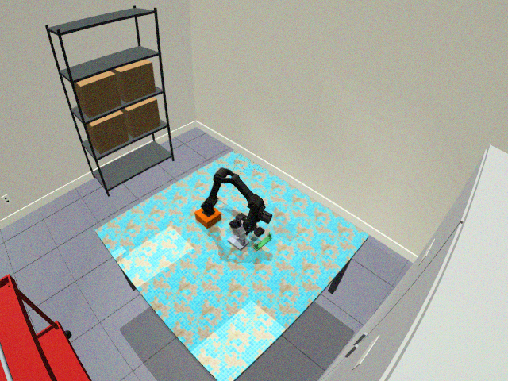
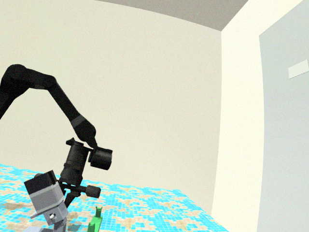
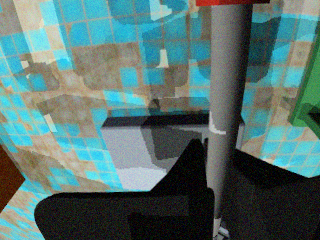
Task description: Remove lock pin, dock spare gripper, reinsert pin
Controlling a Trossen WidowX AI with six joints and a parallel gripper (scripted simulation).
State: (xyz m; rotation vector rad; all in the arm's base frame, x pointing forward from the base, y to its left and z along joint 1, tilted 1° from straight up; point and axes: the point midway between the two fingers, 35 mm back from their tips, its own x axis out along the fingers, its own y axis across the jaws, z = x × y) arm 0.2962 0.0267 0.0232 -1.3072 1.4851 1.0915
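My gripper tip is now 5 cm to the left of the grey mount and 1 cm past it. Also, from my gripper tip: green rest: 10 cm ahead, 4 cm to the left, 2 cm below; spare gripper: 7 cm above, 5 cm to the right, 3 cm behind.
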